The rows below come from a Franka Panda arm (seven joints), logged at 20 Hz.
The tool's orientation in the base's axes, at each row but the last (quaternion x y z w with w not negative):
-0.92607 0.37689 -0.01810 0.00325
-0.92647 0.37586 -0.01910 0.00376
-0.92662 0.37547 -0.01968 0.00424
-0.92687 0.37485 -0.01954 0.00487
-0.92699 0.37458 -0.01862 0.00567
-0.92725 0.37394 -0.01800 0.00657
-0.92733 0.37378 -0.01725 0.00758
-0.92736 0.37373 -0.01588 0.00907
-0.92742 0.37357 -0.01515 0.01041
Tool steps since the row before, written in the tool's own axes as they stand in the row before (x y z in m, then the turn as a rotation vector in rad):
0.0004 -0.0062 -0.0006 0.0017 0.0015 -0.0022
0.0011 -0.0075 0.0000 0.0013 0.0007 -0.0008
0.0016 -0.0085 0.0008 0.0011 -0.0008 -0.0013
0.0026 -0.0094 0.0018 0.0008 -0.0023 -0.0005
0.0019 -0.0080 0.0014 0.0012 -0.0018 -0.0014
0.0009 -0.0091 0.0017 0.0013 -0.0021 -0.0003
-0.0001 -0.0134 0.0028 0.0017 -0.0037 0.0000
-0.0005 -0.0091 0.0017 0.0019 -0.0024 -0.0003
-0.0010 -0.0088 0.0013 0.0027 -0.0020 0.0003
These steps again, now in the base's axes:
0.0046 0.0042 0.0007 0.0001 -0.0022 0.0022
0.0060 0.0046 0.0002 0.0004 -0.0014 0.0008
0.0071 0.0050 -0.0006 0.0013 -0.0002 0.0014
0.0085 0.0049 -0.0015 0.0022 0.0011 0.0006
0.0070 0.0044 -0.0011 0.0021 0.0005 0.0015
0.0070 0.0059 -0.0014 0.0024 0.0006 0.0004
0.0093 0.0097 -0.0024 0.0038 0.0015 0.0001
0.0060 0.0069 -0.0014 0.0030 0.0004 0.0004
0.0054 0.0070 -0.0010 0.0033 -0.0004 -0.0002

